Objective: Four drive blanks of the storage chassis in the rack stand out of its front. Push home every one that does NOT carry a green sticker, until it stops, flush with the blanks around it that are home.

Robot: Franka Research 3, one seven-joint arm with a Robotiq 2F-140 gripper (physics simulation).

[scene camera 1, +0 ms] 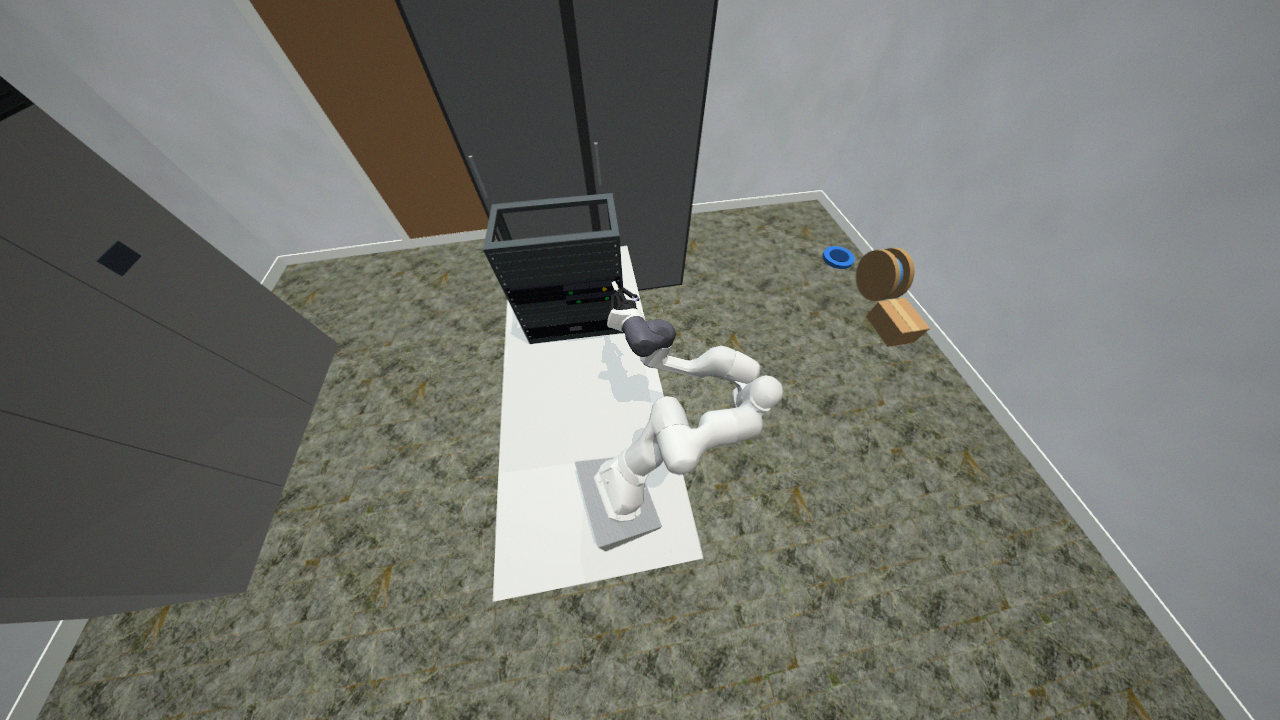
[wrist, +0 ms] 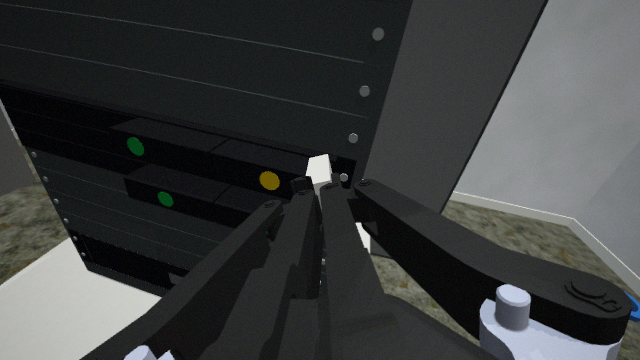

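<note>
In the black storage chassis (scene camera 1: 537,294) (wrist: 60,116), four drive blanks stand out in two rows. The upper left blank (wrist: 175,157) carries a green sticker (scene camera 1: 571,292) (wrist: 135,146). The upper right blank (wrist: 235,169) carries a yellow sticker (scene camera 1: 604,289) (wrist: 269,180). The lower left blank (wrist: 192,208) carries a green sticker (scene camera 1: 578,301) (wrist: 165,199). The lower right blank (wrist: 241,198) is partly hidden behind the fingers; a green spot shows there in the scene view. My gripper (scene camera 1: 616,287) (wrist: 322,171) is shut and empty, its white tip at the right end of the yellow-stickered blank; contact cannot be told.
The rack (scene camera 1: 553,240) stands on a white mat (scene camera 1: 546,402), with a tall dark cabinet (scene camera 1: 648,134) behind it. A grey cabinet (scene camera 1: 134,376) stands at the left. A cardboard box (scene camera 1: 897,322), a brown reel (scene camera 1: 877,274) and a blue ring (scene camera 1: 827,262) are at the far right.
</note>
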